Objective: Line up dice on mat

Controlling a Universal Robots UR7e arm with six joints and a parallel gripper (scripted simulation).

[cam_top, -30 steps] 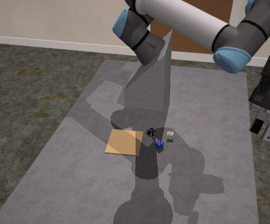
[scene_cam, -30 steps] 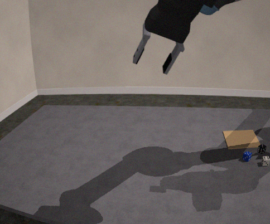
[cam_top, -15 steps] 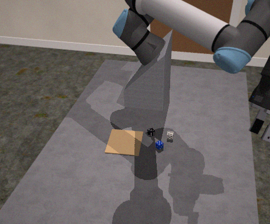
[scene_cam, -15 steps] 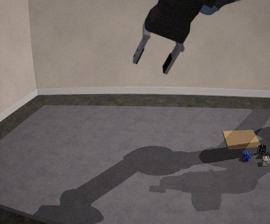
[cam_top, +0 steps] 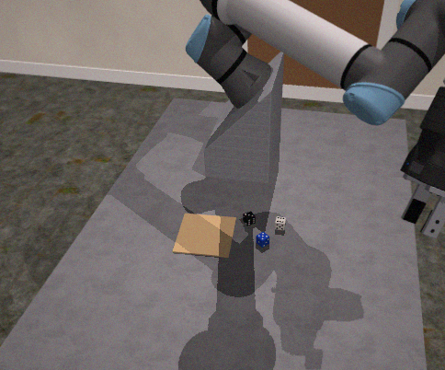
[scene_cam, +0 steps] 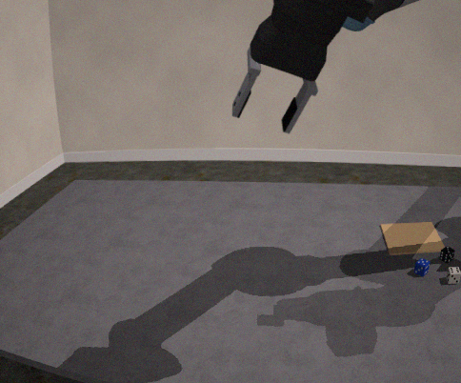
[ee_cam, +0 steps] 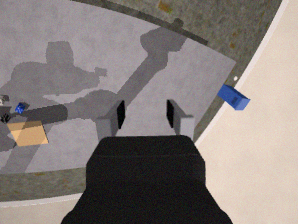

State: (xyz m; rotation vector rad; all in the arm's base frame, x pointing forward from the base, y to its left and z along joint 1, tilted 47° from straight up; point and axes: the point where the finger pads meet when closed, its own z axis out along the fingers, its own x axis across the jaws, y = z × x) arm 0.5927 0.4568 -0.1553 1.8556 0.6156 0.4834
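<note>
Right now the black die is 360 mm below my hand, 350 mm to the right of it and 300 mm behind it. Also, from my hand: white die 360 mm below, 300 mm behind, 270 mm to the right; then tan mat 440 mm to the right, 380 mm below, 220 mm behind; then blue die 360 mm below, 300 mm to the right, 240 mm behind.
</note>
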